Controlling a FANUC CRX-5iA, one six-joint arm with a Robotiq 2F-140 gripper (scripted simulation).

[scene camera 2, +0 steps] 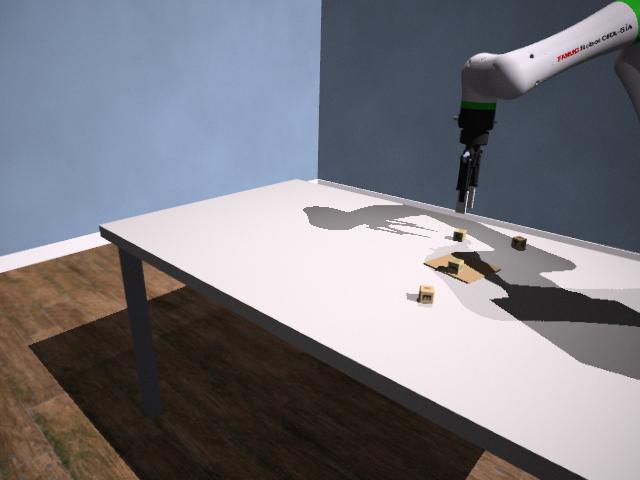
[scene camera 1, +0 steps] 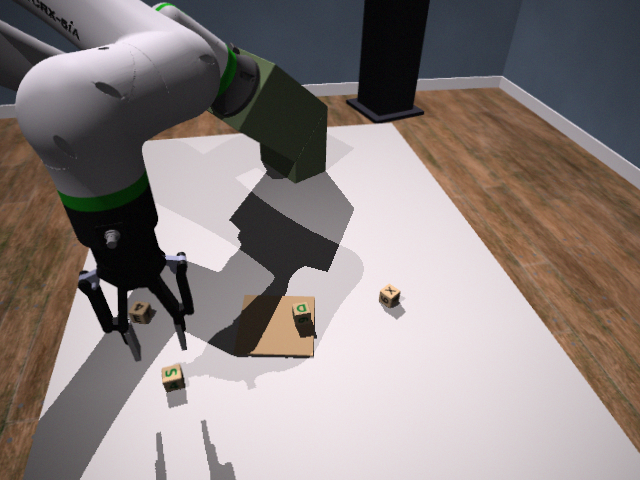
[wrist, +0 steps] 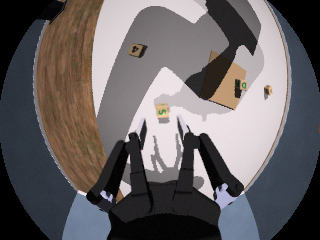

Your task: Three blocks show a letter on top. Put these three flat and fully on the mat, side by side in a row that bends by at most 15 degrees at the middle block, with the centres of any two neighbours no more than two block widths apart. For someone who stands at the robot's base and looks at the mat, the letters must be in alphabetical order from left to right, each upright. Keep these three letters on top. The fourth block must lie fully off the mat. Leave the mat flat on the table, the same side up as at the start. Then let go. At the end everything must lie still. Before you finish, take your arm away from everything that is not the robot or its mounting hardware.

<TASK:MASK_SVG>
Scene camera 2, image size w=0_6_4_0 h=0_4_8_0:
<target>gripper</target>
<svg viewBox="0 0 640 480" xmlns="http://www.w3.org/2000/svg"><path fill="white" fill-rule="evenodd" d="M488 131L470 132L461 130L460 143L465 144L466 148L463 151L463 155L461 154L456 188L458 190L456 213L465 214L466 208L472 209L475 187L478 187L476 183L478 182L483 150L480 150L480 146L488 143Z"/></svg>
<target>tan mat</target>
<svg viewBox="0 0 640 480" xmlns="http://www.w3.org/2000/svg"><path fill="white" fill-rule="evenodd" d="M424 262L425 265L467 284L501 270L501 268L458 251ZM452 258L464 260L463 271L458 275L447 272L448 261Z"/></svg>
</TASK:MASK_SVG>
